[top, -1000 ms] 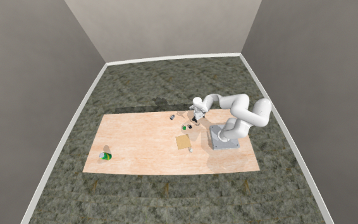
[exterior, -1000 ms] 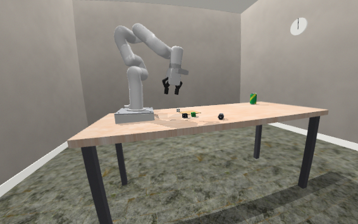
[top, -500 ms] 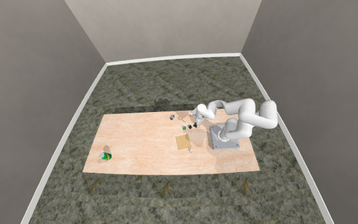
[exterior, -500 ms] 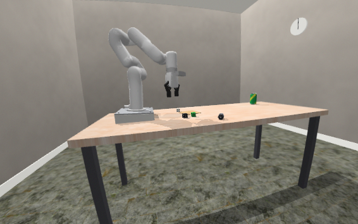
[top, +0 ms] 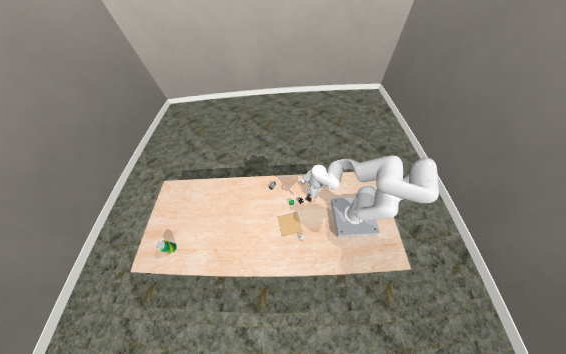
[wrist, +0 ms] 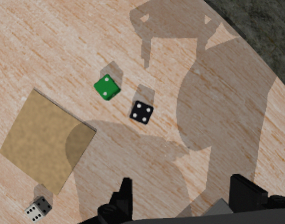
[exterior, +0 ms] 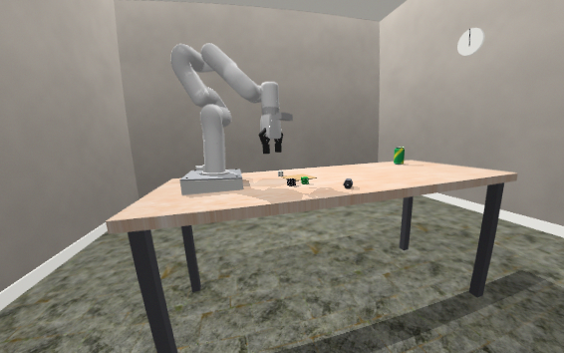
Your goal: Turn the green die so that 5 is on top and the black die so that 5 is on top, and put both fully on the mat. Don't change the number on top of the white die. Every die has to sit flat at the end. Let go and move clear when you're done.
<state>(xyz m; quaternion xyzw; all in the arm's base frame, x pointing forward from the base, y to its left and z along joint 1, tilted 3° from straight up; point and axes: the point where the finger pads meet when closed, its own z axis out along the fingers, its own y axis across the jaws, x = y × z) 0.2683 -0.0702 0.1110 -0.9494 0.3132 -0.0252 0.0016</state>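
My gripper is now 8 cm short of the black die, 1 cm to the left of it and 14 cm above it. Also, from my hand: white die: 5 cm ahead, 24 cm to the left, 14 cm below; green die: 14 cm ahead, 1 cm to the left, 14 cm below; tan mat: 14 cm ahead, 16 cm to the left, 16 cm below.
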